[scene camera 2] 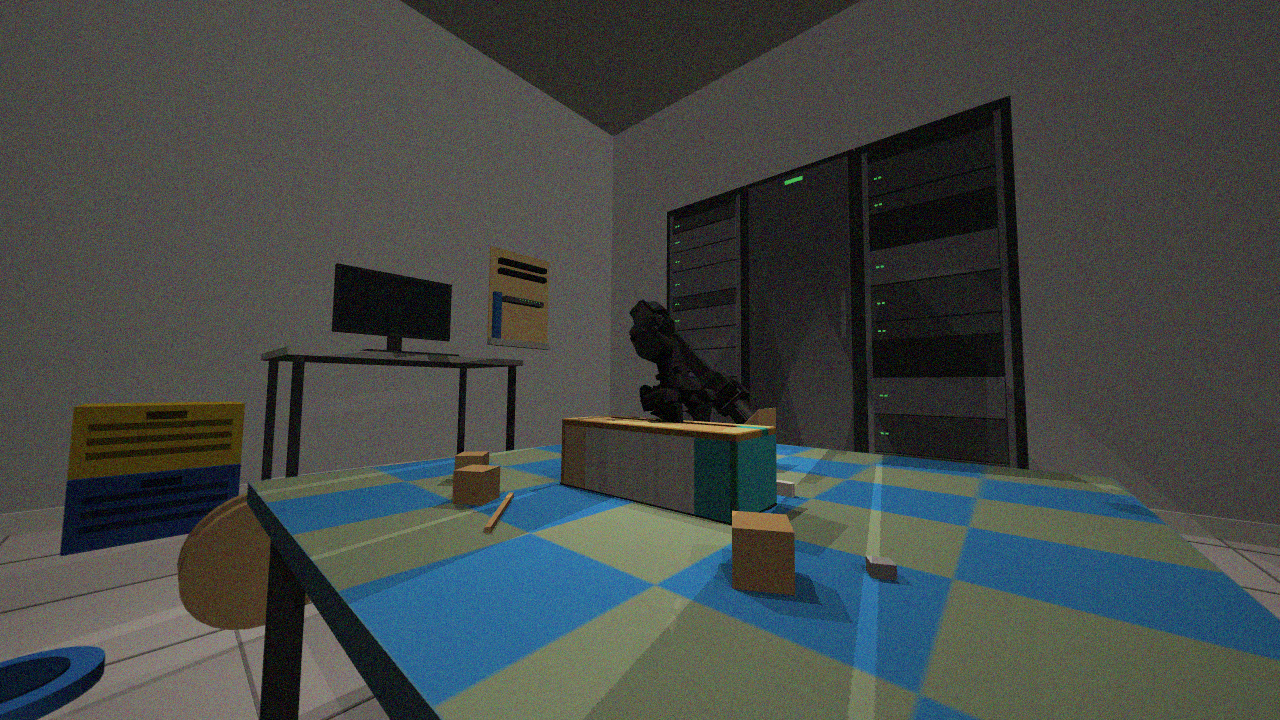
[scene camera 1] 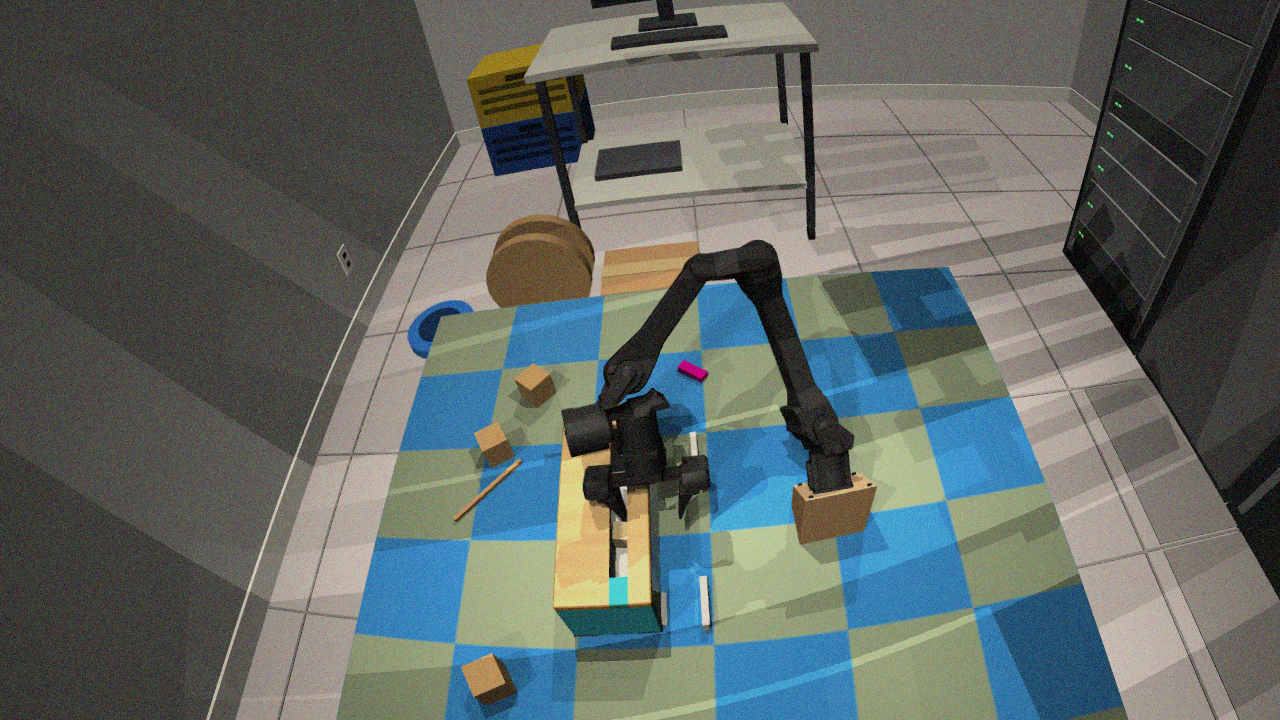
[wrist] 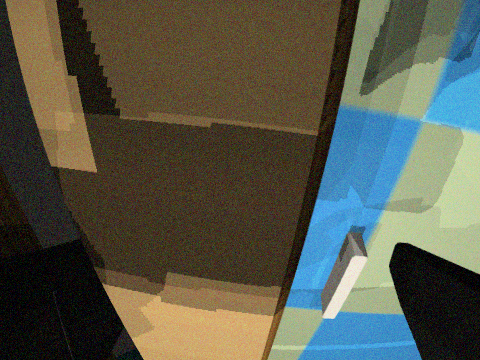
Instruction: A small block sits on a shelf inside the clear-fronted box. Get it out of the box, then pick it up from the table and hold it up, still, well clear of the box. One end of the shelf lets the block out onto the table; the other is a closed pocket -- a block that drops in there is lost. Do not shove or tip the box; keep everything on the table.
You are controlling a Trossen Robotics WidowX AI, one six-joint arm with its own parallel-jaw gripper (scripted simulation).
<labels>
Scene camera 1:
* my gripper: 653,520
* long tan box: 599,589
</labels>
